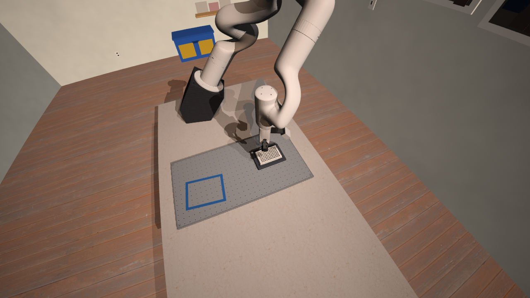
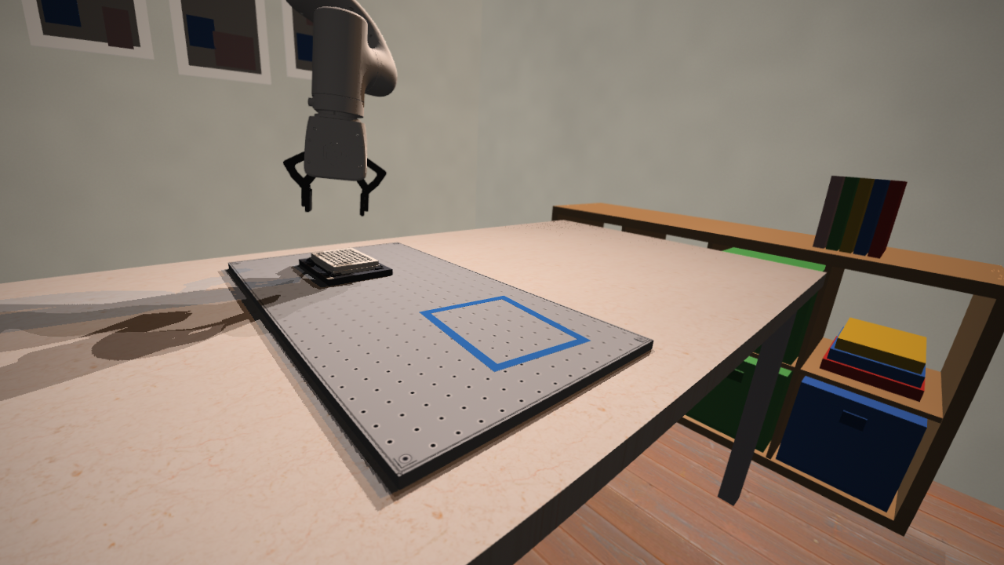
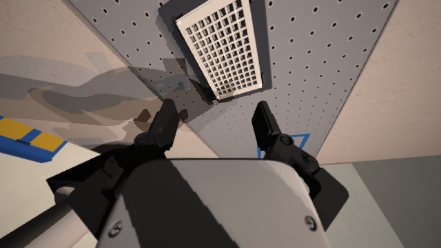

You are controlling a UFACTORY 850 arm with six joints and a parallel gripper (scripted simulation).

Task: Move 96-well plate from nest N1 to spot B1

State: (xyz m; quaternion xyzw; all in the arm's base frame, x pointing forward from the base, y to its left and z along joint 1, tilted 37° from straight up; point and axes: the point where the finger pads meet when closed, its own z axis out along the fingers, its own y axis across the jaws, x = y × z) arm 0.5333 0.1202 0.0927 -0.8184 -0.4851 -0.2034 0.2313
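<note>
Now: hand 1 cm short of the white 96-well plate, 1 cm to the right of it and 10 cm above it. Also, from my hand: black plate nest N1: 1 cm ahead, 1 cm to the left, 12 cm below.
</note>
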